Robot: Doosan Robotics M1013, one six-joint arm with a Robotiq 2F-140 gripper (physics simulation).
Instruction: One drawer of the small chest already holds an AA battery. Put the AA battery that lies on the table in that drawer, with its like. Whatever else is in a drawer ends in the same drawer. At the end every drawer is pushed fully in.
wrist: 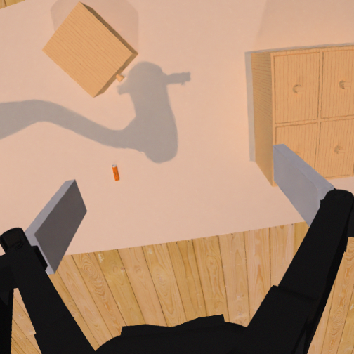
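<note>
The orange AA battery (116, 173) lies on the pale table, left of centre in the wrist view. A wooden chest of drawers (263, 110) stands at the right, cut off by the view's edge; the four drawer fronts that show, two above two, look flush and have round knobs. The right finger covers part of the lower left drawer (293, 135). What the drawers hold is hidden. My gripper (174, 179) is wide open and empty, high above the table, with the battery between and beyond its fingers in the view, nearer the left finger.
A wooden box (90, 50) with one small knob (120, 77) on its side stands turned at the upper left. The arm's shadow falls across the table (210, 200). The table's near edge crosses the lower part of the view, with plank floor (200, 270) below it.
</note>
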